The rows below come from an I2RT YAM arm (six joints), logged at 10 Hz.
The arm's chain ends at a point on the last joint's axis. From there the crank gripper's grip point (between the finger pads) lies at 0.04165 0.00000 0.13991 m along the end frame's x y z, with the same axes.
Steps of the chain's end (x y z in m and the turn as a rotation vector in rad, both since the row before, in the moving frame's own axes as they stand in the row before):
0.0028, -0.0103, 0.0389, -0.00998, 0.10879, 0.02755
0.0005, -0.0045, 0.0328, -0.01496, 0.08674, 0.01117
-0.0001, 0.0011, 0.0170, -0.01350, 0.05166, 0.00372
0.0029, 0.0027, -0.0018, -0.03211, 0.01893, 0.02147
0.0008, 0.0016, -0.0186, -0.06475, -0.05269, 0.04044
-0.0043, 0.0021, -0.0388, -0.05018, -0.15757, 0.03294
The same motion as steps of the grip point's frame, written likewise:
0.0177, -0.0076, 0.0335, -0.00998, 0.10879, 0.02755
0.0124, -0.0019, 0.0286, -0.01496, 0.08674, 0.01117
0.0071, 0.0031, 0.0146, -0.01350, 0.05166, 0.00372
0.0055, 0.0081, -0.0027, -0.03211, 0.01893, 0.02147
-0.0068, 0.0123, -0.0170, -0.06475, -0.05269, 0.04044
-0.0269, 0.0103, -0.0342, -0.05018, -0.15757, 0.03294

